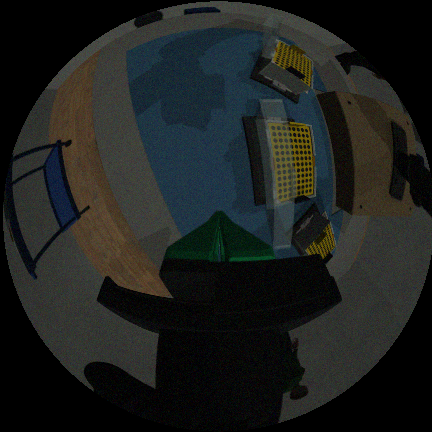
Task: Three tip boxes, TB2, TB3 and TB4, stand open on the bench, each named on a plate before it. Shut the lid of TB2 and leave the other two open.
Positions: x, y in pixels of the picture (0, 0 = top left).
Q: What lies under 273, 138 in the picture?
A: A clear lid.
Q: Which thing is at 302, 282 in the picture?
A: My gripper.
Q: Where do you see a blue mat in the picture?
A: At 189, 89
